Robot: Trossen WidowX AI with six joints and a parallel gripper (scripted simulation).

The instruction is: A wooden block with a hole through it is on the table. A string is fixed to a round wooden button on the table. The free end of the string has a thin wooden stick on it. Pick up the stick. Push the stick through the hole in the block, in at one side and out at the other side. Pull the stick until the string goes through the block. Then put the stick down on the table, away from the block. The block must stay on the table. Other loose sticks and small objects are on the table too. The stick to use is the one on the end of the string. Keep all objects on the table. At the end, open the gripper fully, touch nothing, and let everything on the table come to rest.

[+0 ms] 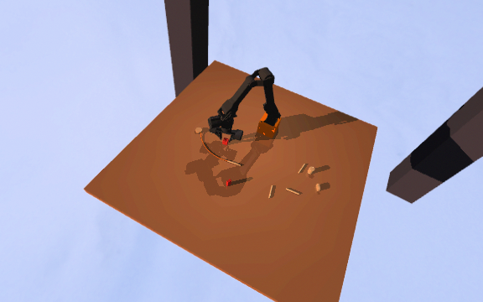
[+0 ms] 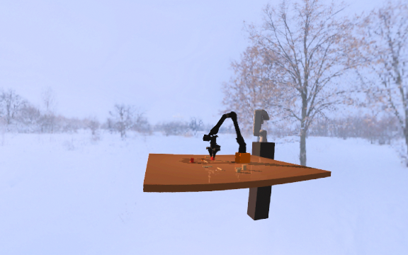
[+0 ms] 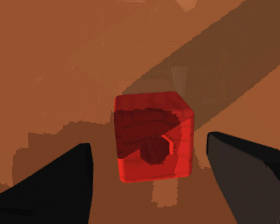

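Now: gripper tip 100 mm to the right of the thin wooden stick, 100 mm short of it and 20 mm above it. Also, from my gripper tip: red object 230 mm ahead, 160 mm to the left; then round wooden button 180 mm to the right, 20 mm below, 10 mm ahead; then red block 10 mm below.
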